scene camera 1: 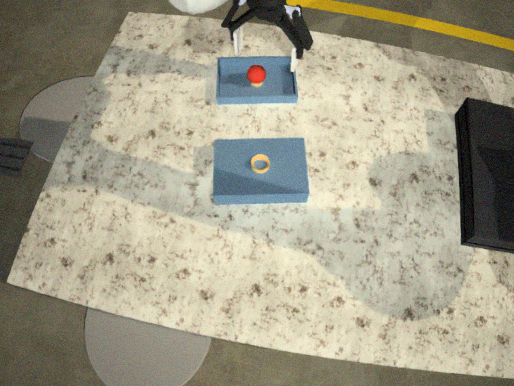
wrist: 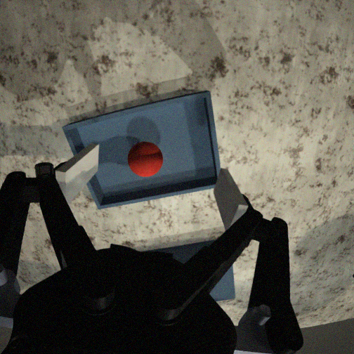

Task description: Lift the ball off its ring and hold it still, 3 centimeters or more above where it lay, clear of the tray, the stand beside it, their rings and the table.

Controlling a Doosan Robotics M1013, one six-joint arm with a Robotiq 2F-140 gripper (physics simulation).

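Places are measured from the arm's base along level axes (x ahead, y left, z up), in metres.
Pixels of known places: gripper, fingertip midpoint: [scene camera 1: 266, 58].
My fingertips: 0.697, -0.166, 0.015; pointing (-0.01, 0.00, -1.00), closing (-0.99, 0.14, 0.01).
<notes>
Ahead of a thing's pixels: the offset from my fingertips to its top centre, as dx, dy, dz. "spot": to the spot under its first point. Level surfaces: height alone.
The red ball {+0.020, +0.009, -0.026} [scene camera 1: 256, 74] [wrist: 145, 159] rests on its ring {spot: +0.015, +0.030, -0.058} [scene camera 1: 256, 85] inside the blue tray {+0.020, +0.009, -0.054} [scene camera 1: 250, 99] [wrist: 216, 145]. The ring under it is hidden in the wrist view. The blue stand [scene camera 1: 230, 182] [wrist: 225, 287] is beside the tray, with a tan ring {spot: -0.053, +0.274, -0.029} [scene camera 1: 260, 171] on its top; in the wrist view the stand is partly covered by the gripper. My gripper [scene camera 1: 265, 61] [wrist: 158, 168] is wide open and empty, above the tray. In the wrist view its fingertips are apart on the left and right of the ball, touching neither side of it.
A black bin-like box [scene camera 1: 464, 175] stands at the right of the speckled table {dz -0.082} [scene camera 1: 175, 270] [wrist: 290, 125]. A yellow line [scene camera 1: 410, 20] runs on the floor behind the table. Grey discs [scene camera 1: 145, 345] show on the floor by the table's edges.
</notes>
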